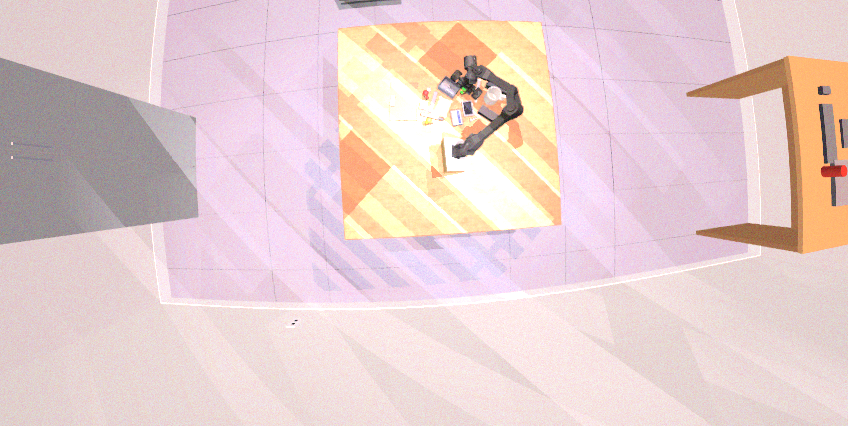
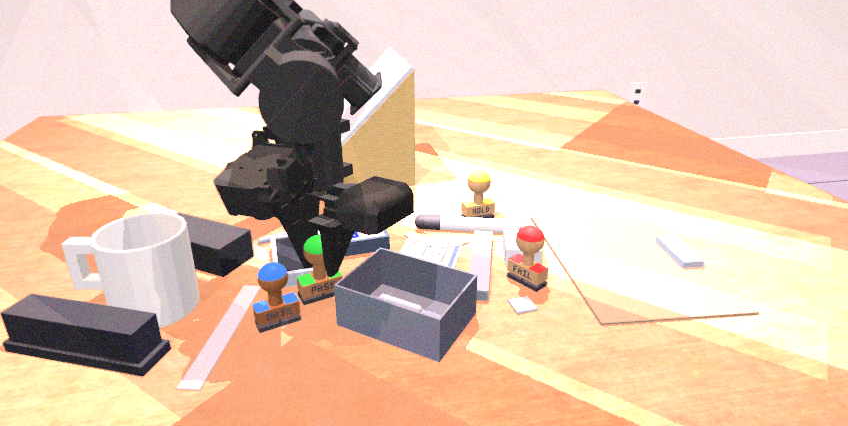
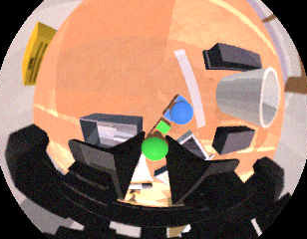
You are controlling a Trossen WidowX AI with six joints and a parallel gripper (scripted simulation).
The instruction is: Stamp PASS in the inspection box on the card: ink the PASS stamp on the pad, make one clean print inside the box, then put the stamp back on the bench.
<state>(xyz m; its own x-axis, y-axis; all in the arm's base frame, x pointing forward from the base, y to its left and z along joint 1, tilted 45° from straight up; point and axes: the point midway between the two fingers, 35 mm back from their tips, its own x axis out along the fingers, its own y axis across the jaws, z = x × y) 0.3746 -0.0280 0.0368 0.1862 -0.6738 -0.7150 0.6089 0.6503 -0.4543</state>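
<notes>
My gripper tip is now 40 mm to the left of the blue date stamp, 30 mm above it and 10 mm short of it. The rest, counted from my gripper tip: grey box: 80 mm to the left, 30 mm below, 20 mm ahead; green-knobbed pass stamp: 10 mm below; ink pad: 90 mm behind, 40 mm below, 30 mm to the right.
</notes>
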